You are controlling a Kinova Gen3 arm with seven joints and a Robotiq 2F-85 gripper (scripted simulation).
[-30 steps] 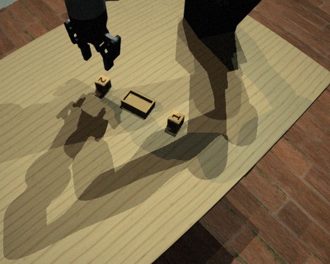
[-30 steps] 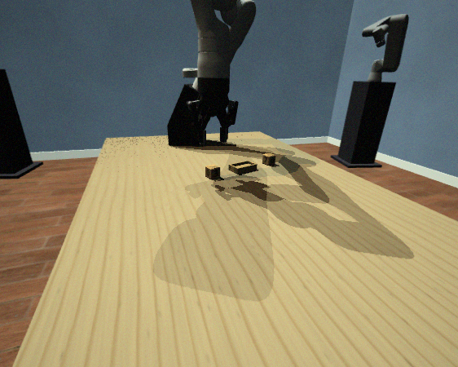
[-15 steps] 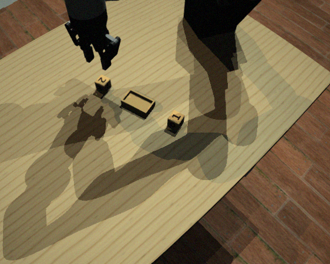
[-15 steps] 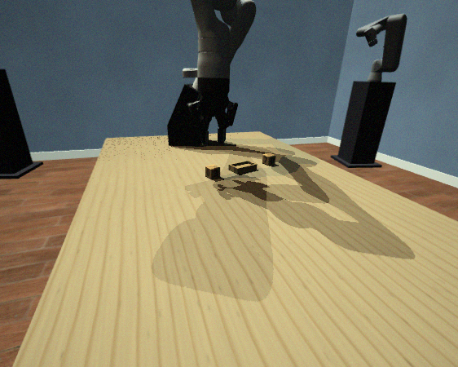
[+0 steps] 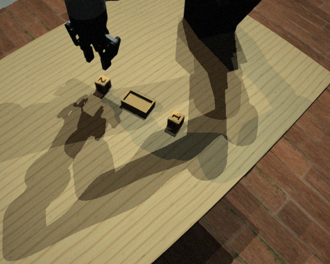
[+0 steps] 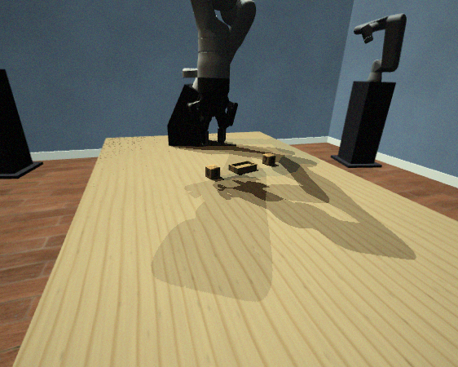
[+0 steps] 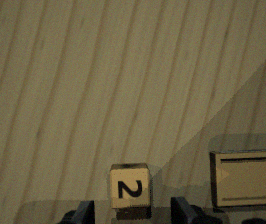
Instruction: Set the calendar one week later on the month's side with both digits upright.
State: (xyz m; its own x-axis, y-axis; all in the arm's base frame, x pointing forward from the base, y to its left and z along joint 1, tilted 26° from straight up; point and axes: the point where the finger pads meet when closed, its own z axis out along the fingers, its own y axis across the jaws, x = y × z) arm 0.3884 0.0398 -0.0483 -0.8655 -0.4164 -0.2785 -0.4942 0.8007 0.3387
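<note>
The cube is 90 mm below my hand. From my hand the other things lie so: wooden tray (100 mm below, 90 mm to the left, 50 mm behind).
</note>
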